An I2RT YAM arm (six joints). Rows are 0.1 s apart.
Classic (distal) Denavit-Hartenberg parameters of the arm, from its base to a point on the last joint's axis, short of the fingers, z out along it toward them. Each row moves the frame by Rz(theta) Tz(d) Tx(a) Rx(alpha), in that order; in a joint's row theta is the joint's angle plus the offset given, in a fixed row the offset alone. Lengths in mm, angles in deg.
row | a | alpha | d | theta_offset
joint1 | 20 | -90 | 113.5 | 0
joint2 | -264 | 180 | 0 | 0
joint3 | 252.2 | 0 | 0 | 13.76
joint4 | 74 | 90 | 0 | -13.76
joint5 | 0 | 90 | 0 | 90
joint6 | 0 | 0 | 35.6 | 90
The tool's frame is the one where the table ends.
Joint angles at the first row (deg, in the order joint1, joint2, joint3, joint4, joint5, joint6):
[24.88, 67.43, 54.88, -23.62, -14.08, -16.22]
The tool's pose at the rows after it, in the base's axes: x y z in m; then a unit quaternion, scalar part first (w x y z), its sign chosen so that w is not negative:
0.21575 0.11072 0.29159 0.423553 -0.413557 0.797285 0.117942
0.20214 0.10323 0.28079 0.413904 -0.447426 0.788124 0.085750
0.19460 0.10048 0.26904 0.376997 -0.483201 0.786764 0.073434
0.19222 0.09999 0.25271 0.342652 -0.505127 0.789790 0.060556
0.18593 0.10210 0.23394 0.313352 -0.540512 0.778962 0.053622
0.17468 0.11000 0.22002 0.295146 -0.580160 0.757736 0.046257
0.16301 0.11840 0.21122 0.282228 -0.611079 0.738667 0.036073
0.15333 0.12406 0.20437 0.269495 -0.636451 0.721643 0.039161
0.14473 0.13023 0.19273 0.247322 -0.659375 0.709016 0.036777
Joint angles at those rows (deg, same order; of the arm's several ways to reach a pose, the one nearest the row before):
[25.13, 64.46, 52.63, -27.38, -14.01, -23.03]
[25.14, 61.20, 49.14, -29.07, -12.31, -28.42]
[25.35, 60.83, 47.86, -33.17, -12.12, -32.86]
[25.69, 61.81, 45.92, -34.64, -10.95, -35.57]
[27.04, 62.31, 42.88, -34.79, -10.40, -39.11]
[30.68, 62.00, 40.08, -34.32, -8.86, -41.51]
[34.84, 61.50, 38.15, -34.17, -6.54, -42.45]
[37.87, 61.23, 36.77, -34.48, -6.16, -43.24]
[41.07, 62.21, 35.11, -34.33, -4.97, -43.51]

